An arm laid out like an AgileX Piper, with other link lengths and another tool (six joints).
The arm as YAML. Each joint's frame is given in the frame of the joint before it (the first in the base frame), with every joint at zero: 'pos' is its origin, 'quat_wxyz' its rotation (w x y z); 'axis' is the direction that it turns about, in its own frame. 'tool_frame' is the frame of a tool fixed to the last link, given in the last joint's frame.
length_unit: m
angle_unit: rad
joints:
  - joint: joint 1
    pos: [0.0, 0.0, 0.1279]
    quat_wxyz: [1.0, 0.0, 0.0, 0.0]
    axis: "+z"
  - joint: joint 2
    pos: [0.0, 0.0, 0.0]
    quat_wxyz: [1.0, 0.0, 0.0, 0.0]
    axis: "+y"
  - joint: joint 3
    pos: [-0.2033, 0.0, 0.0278]
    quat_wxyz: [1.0, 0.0, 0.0, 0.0]
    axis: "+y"
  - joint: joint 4
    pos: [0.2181, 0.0, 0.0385]
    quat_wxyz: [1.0, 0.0, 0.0, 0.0]
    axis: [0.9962, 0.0, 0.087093]
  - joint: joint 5
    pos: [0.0, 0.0, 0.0]
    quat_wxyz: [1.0, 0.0, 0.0, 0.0]
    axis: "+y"
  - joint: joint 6
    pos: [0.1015, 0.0, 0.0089]
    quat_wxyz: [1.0, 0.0, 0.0, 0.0]
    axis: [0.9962, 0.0, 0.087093]
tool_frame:
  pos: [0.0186, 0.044, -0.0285]
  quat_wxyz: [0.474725, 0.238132, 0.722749, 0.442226]
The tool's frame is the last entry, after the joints.
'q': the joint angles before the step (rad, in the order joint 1, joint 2, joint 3, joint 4, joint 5, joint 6). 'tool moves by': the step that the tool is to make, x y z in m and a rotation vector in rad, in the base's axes. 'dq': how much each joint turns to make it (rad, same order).
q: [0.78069 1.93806 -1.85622 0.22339 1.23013 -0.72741]
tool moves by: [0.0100 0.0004 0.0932 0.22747 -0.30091 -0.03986]
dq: [-0.00011 -0.08548 -0.30131 -0.06748 0.00711 0.03263]
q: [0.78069 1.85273 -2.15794 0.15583 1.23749 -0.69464]
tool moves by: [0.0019 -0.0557 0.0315 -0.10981 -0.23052 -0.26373]
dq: [-0.00002 -0.21420 0.12298 -0.37638 0.00817 0.14379]
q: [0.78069 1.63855 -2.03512 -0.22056 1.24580 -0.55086]
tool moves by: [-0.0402 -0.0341 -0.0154 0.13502 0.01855 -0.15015]
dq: [-0.00021 -0.36018 0.47088 -0.05700 -0.14219 0.24230]
